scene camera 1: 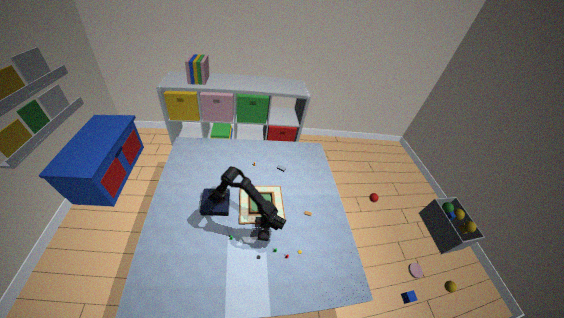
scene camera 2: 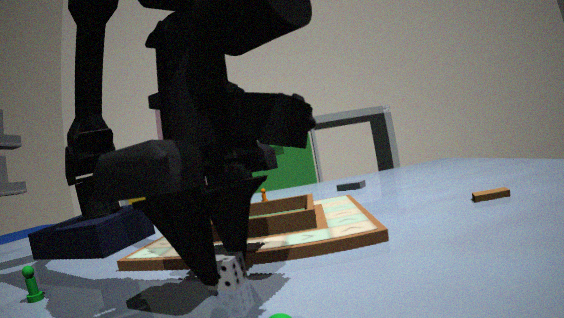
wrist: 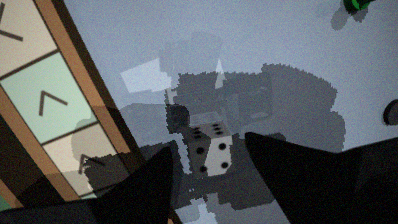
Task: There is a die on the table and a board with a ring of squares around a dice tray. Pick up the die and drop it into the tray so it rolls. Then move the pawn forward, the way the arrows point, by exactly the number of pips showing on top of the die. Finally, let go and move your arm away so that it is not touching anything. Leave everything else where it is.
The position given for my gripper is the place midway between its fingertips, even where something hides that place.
I see my gripper [scene camera 2: 226, 272].
My gripper is seen too in the wrist view [wrist: 208, 145].
